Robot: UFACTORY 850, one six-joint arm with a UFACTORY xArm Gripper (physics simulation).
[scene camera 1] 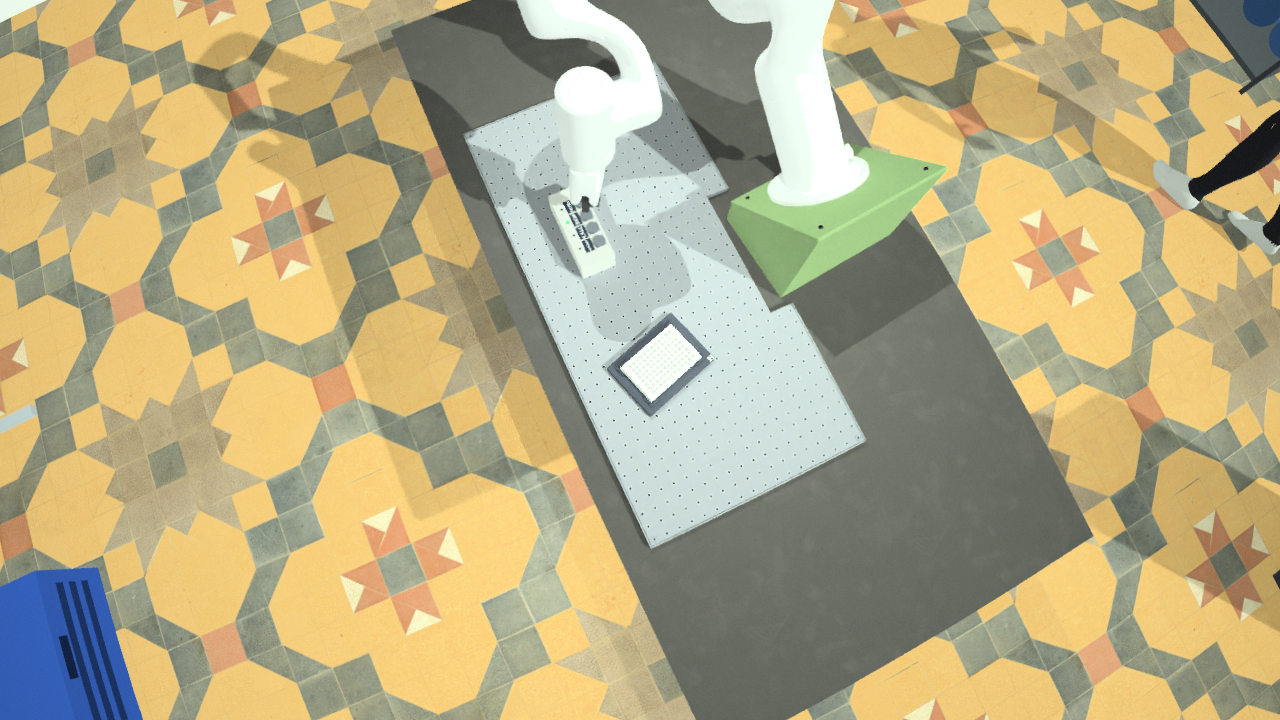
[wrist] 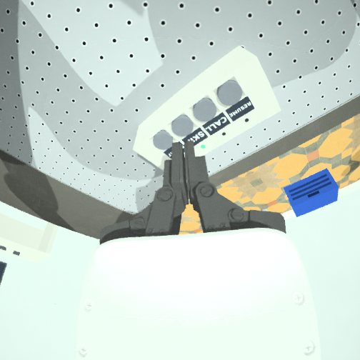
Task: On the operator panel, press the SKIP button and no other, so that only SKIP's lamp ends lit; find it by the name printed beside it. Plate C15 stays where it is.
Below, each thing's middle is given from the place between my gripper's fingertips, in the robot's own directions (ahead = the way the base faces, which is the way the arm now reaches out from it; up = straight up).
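White plate (scene camera 1: 662,361): 31 cm to the left of my hand, 9 cm below, 1 cm ahead. Operator panel (scene camera 1: 590,260): my hand 8 cm above it, 3 cm short of it, 1 cm to the right of it.
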